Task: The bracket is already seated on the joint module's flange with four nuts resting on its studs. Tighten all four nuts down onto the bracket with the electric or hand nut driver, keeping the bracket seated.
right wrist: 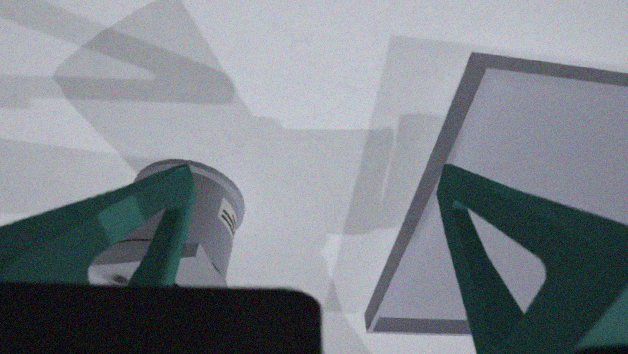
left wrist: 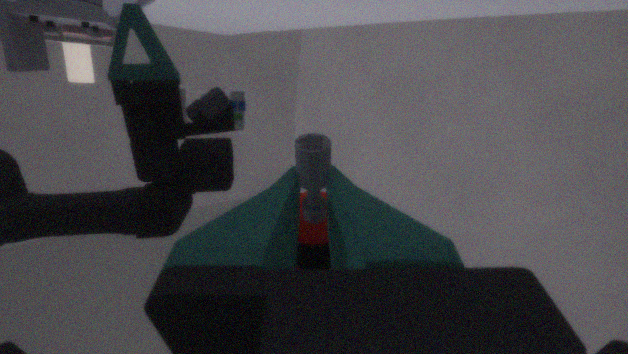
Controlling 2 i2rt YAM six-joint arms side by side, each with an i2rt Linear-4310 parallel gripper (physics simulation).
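In the left wrist view my left gripper (left wrist: 313, 177) is shut on a nut driver (left wrist: 313, 152), with its grey socket pointing away from the fingers and its red and black handle between them. In the right wrist view the grey, round joint module (right wrist: 212, 192) stands at lower left, partly behind a finger. A pale flat part (right wrist: 202, 267), possibly the bracket, shows at its near end; nuts and studs cannot be made out. My right gripper (right wrist: 316, 178) is open and empty, its left fingertip in front of the module. One of its green fingers also shows in the left wrist view (left wrist: 165, 72).
A grey rectangular tray (right wrist: 452, 125) lies at the right, behind the right finger. In the left wrist view the black right arm (left wrist: 90, 212) reaches in from the left. Grey structures with small dark knobs (left wrist: 25, 47) show at top left. Shadows cross the white table (right wrist: 310, 75).
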